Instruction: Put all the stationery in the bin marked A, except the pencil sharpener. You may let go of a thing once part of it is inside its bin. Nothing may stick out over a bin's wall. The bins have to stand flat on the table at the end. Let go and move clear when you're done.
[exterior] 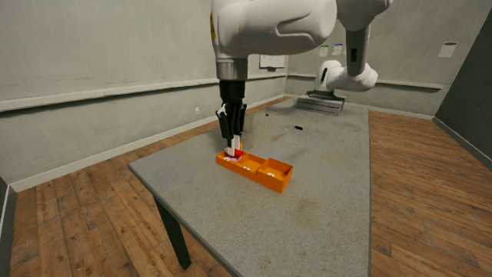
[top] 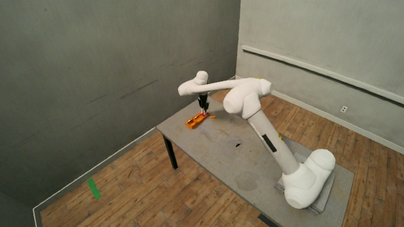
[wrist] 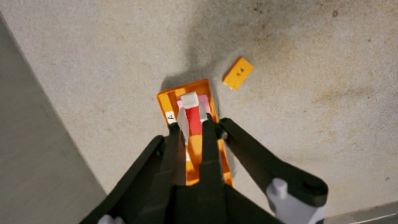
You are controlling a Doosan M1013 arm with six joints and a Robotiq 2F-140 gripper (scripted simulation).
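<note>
The pink eraser lies 6 cm below my hand. Round my hand: bin 8 cm to the left, 5 cm below; small red object 3 cm below, 1 cm to the right; small orange-yellow block 7 cm behind, 6 cm below, 3 cm to the right.
</note>
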